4 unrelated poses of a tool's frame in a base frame.
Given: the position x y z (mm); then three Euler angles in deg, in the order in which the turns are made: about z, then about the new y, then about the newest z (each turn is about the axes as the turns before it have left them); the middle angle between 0 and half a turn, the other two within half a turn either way.
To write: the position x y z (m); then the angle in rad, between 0 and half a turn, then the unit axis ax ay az. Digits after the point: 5 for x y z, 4 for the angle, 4 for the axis.
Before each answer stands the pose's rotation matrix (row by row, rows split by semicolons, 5 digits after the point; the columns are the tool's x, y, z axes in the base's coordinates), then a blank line. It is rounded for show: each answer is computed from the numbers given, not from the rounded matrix.
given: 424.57, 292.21, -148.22, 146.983, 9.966, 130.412
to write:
0.12051 0.98205 -0.14512; -0.98635 0.13497 0.09430; 0.11219 0.13177 0.98491

0.42457, 0.29221, -0.14822, 1.4503, 0.0189, -0.1296, -0.9914
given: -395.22, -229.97, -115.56, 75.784, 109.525, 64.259
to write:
-0.90883 -0.34707 0.23146; 0.08050 0.39849 0.91363; -0.40933 0.84897 -0.33422

-0.39522, -0.22997, -0.11556, 2.7447, -0.0836, 0.8289, 0.5531
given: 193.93, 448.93, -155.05, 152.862, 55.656, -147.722
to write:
0.66806 0.11754 -0.73477; 0.25767 0.88981 0.37662; 0.69807 -0.44093 0.56416

0.19393, 0.44893, -0.15505, 0.9752, -0.4938, -0.8654, 0.0846
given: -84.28, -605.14, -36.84, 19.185, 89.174, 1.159
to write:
0.00697 -0.32883 0.94436; 0.02384 0.94417 0.32859; -0.99969 0.02022 0.01442

-0.08428, -0.60514, -0.03684, 1.5880, -0.1542, 0.9722, 0.1764
